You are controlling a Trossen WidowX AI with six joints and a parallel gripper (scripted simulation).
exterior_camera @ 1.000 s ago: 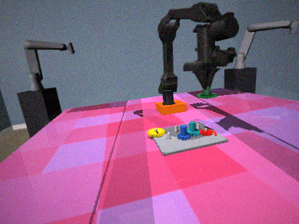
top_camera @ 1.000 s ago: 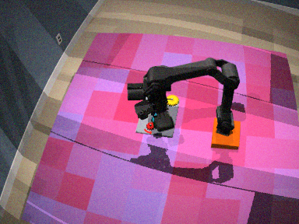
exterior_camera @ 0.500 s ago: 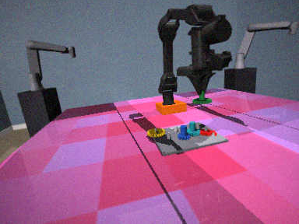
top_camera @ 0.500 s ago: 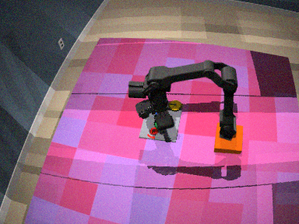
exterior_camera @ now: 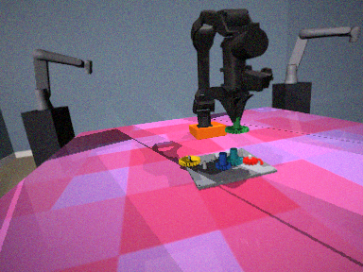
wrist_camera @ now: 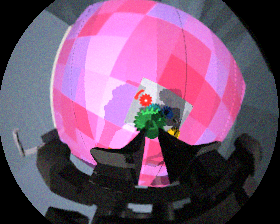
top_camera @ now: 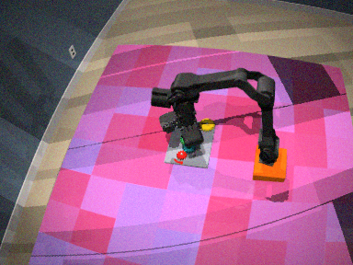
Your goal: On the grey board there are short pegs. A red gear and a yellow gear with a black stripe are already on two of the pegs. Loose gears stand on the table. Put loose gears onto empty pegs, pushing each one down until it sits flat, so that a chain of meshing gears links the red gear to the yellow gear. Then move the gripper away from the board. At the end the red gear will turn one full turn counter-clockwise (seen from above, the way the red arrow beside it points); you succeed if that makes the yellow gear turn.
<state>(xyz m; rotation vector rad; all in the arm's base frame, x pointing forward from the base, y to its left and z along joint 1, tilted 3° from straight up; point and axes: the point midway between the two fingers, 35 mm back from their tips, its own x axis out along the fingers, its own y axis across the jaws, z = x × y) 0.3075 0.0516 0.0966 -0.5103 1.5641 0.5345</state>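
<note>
My gripper tip is now 4 cm short of the blue gear, 5 cm to the left of it and 10 cm above it. Also, from my gripper tip: red gear 3 cm ahead, 3 cm to the left, 11 cm below; green gear 1 cm below; teal gear 1 cm ahead, 1 cm to the right, 10 cm below.
</note>
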